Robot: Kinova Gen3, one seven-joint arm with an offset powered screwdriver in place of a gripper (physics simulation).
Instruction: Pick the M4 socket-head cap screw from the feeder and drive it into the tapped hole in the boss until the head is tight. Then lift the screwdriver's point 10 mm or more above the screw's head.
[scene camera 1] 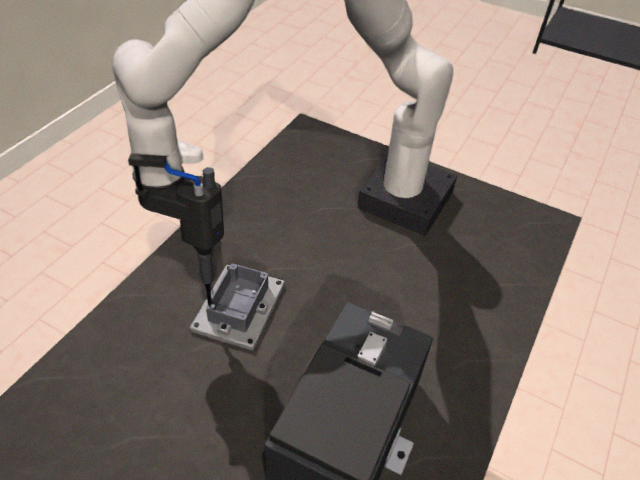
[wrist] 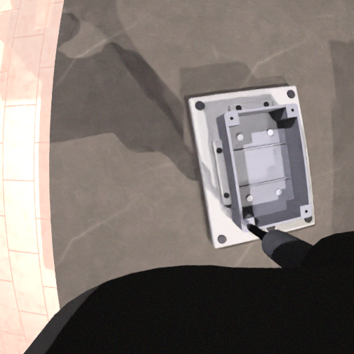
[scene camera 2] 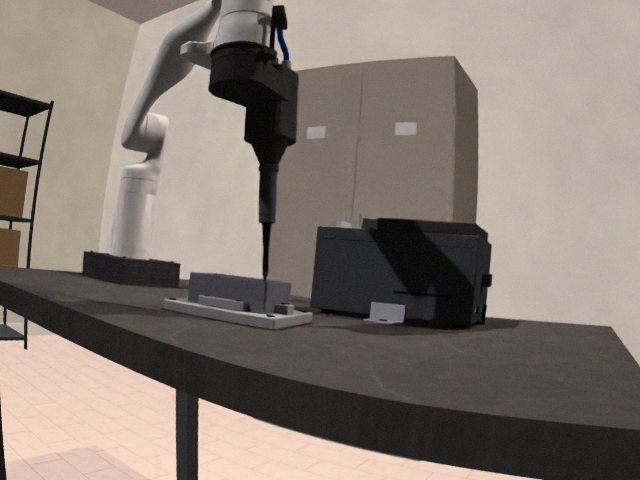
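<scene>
I can see a pale fixture plate (wrist: pixel 204 126), and I can see a dark cover (scene camera 1: pixel 339 414) too.
</scene>
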